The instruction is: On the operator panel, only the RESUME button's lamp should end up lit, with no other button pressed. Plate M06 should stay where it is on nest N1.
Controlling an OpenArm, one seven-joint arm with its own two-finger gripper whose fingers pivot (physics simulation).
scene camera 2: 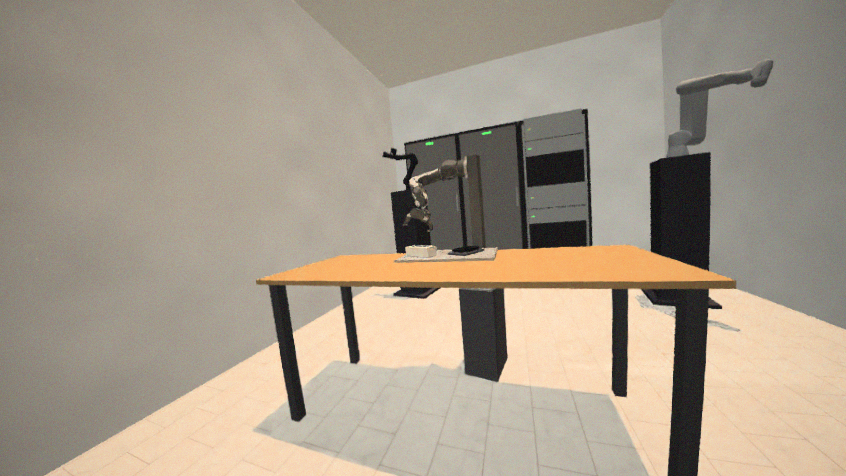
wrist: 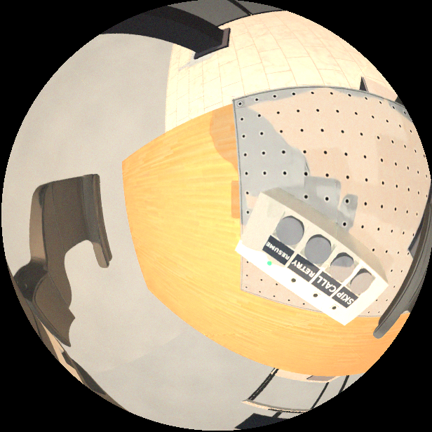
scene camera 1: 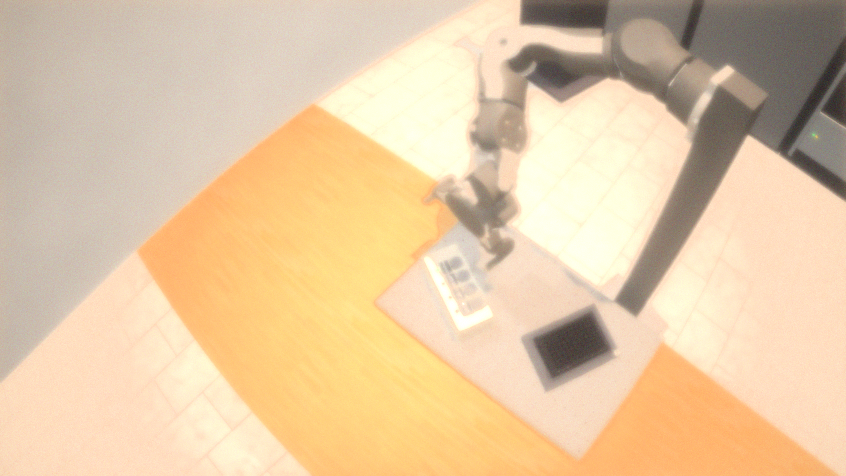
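The cream operator panel stands on the perforated board. In the wrist view, its round RESUME button has a green lit lamp beside its label. The RETRY button, CALL button and SKIP button have dark lamps. My gripper is open and empty, with its fingers spread wide above the panel. A dark rectangular plate lies in a grey surround on the board; no label M06 or N1 is readable.
The grey perforated board lies on the orange table. The arm's upright post rises at the board's edge. Dark cabinets and another arm on a black pedestal stand behind the table.
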